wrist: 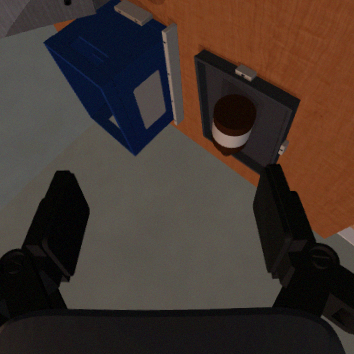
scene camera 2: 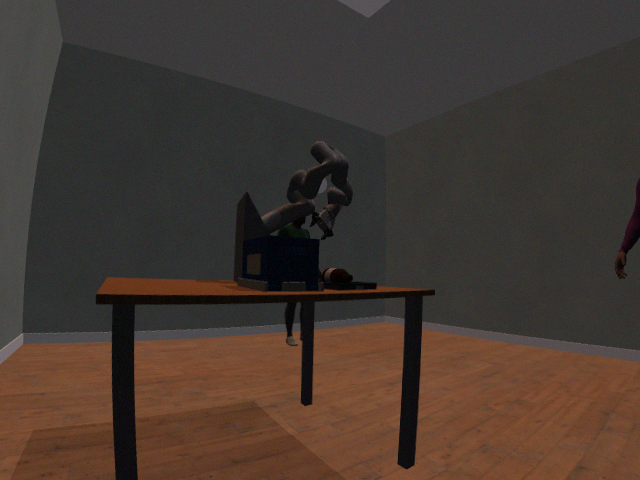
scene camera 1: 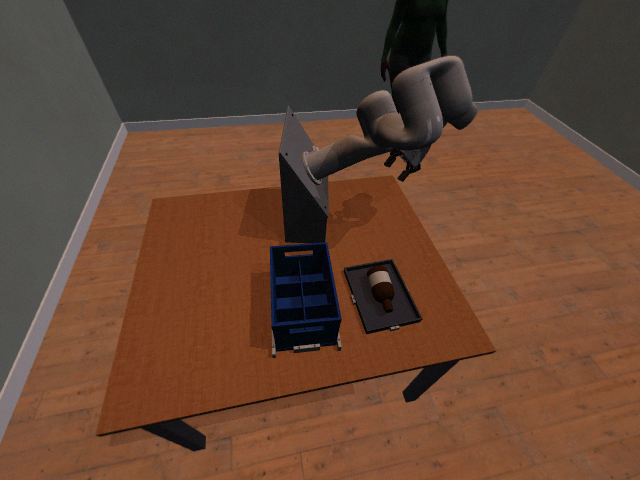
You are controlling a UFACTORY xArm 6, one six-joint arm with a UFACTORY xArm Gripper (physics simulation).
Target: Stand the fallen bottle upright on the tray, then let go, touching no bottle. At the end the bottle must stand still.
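Frame: origin at the arm's base, x ahead, y left, z up, level; centimetres.
Seen in the pictures: gripper, between the fingertips: [wrist: 168, 187] [scene camera 2: 317, 232] [scene camera 1: 393, 173]; arm's base, origin of its link: [scene camera 2: 259, 228] [scene camera 1: 311, 168].
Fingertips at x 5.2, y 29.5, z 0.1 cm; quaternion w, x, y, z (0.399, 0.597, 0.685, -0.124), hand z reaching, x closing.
Note:
Pixels of each thing's top centre, then the offset from my fingertips to it.
- brown bottle, centre of its top: [wrist: 217, 145] [scene camera 1: 384, 284] [scene camera 2: 339, 268] dy -9.1, dx +34.9, dz -18.6 cm
- dark tray, centre of its top: [wrist: 235, 126] [scene camera 1: 381, 291] [scene camera 2: 338, 281] dy -9.2, dx +34.3, dz -23.9 cm
- blue divided crate, centre of its top: [wrist: 94, 106] [scene camera 1: 302, 279] [scene camera 2: 278, 240] dy -36.6, dx +36.4, dz -9.0 cm
A brown bottle [scene camera 1: 381, 287] [scene camera 2: 337, 275] [wrist: 234, 115] with a white label lies on its side on the dark tray [scene camera 1: 367, 323] [scene camera 2: 366, 285] [wrist: 201, 90]. In scene camera 1 its neck points toward the table's front edge and its base toward the robot side. In the wrist view its base faces the camera. My gripper [scene camera 1: 397, 168] [scene camera 2: 321, 228] [wrist: 168, 187] is wide open and empty. It hangs high above the table, behind the tray as scene camera 1 sees it, well apart from the bottle.
A blue divided crate [scene camera 1: 331, 281] [scene camera 2: 292, 263] [wrist: 112, 75] stands beside the tray, with pale blocks at its foot. Small pale blocks also sit at the tray's edges. The arm's dark mount [scene camera 1: 306, 217] stands behind the crate. A person [scene camera 1: 417, 31] stands beyond the table.

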